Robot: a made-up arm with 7 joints. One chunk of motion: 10 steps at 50 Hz.
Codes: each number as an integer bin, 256 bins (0 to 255) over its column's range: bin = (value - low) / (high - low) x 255, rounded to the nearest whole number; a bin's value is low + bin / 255 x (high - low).
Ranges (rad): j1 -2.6..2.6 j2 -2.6..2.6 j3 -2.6..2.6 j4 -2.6..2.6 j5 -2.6..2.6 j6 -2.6..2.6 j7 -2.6..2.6
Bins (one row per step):
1: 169 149 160 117 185 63 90
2: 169 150 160 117 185 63 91
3: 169 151 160 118 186 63 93
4: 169 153 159 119 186 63 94
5: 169 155 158 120 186 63 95
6: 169 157 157 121 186 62 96
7: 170 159 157 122 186 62 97
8: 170 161 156 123 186 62 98
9: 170 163 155 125 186 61 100
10: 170 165 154 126 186 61 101
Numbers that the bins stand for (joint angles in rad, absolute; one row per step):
1: 0.8463 0.4384 0.6627 -0.2141 1.1725 -1.3153 -0.7647
2: 0.8463 0.4588 0.6627 -0.2141 1.1725 -1.3153 -0.7443
3: 0.8463 0.4792 0.6627 -0.1937 1.1929 -1.3153 -0.7035
4: 0.8463 0.5200 0.6424 -0.1733 1.1929 -1.3153 -0.6831
5: 0.8463 0.5608 0.6220 -0.1529 1.1929 -1.3153 -0.6627
6: 0.8463 0.6016 0.6016 -0.1325 1.1929 -1.3357 -0.6424
7: 0.8667 0.6424 0.6016 -0.1122 1.1929 -1.3357 -0.6220
8: 0.8667 0.6831 0.5812 -0.0918 1.1929 -1.3357 -0.6016
9: 0.8667 0.7239 0.5608 -0.0510 1.1929 -1.3561 -0.5608
10: 0.8667 0.7647 0.5404 -0.0306 1.1929 -1.3561 -0.5404

